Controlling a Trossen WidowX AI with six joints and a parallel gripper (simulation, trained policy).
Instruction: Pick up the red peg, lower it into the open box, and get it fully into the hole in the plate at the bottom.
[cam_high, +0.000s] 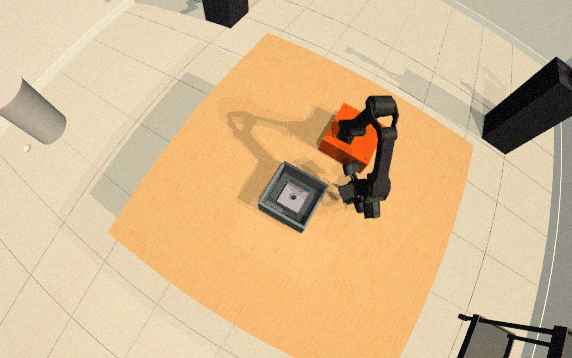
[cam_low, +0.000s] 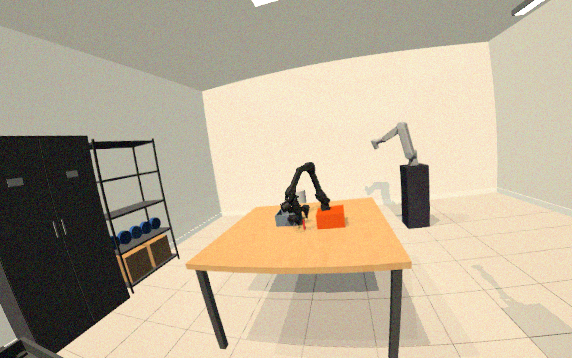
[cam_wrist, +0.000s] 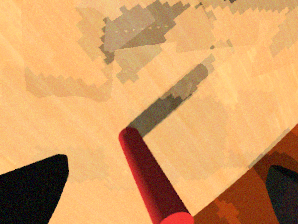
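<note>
Now: the red peg 1 cm to the left of my gripper tip and 2 cm below it. The rest, counted from my gripper tip: grey box 14 cm ahead, 17 cm to the right, 3 cm below; pale plate 14 cm ahead, 17 cm to the right, 1 cm below.
</note>
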